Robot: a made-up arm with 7 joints.
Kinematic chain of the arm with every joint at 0, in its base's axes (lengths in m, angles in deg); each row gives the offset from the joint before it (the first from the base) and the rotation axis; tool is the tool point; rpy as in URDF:
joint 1: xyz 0 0 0.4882 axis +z
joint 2: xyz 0 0 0 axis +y
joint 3: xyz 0 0 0.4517 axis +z
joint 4: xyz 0.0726 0 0 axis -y
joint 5: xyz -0.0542 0 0.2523 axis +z
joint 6: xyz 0 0 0 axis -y
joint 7: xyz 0.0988 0 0 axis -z
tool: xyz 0 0 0 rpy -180 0 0
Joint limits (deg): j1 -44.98..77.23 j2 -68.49..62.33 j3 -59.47..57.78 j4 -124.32..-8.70 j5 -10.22..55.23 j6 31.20..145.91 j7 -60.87..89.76
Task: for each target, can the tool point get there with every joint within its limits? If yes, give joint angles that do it. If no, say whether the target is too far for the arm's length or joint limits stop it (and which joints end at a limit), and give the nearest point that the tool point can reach.
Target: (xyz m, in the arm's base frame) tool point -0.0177 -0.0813 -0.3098
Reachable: no: joint limits stop it (at a limit: joint 1, joint 2, joint 4) | nearest point 0.2633 -0.3123 0.2934 | short by 0.704 m
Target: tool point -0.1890 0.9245 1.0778
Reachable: no: too far | nearest point -0.0766 0.6663 0.9222 | short by 0.322 m
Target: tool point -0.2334 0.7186 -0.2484
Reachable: no: too far | nearest point -0.0411 0.5328 0.3159 | short by 0.624 m
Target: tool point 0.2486 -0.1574 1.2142
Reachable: yes | joints 19.25 -1.34 -48.22 -50.77 31.06 95.26 35.70
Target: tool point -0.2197 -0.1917 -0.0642
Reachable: no: joint limits stop it (at a limit: joint 1, joint 2, joint 4) | nearest point 0.1346 -0.3896 0.3465 | short by 0.577 m
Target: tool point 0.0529 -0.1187 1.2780
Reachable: yes | joints -32.98 2.98 -48.83 -25.81 -3.49 137.11 58.21
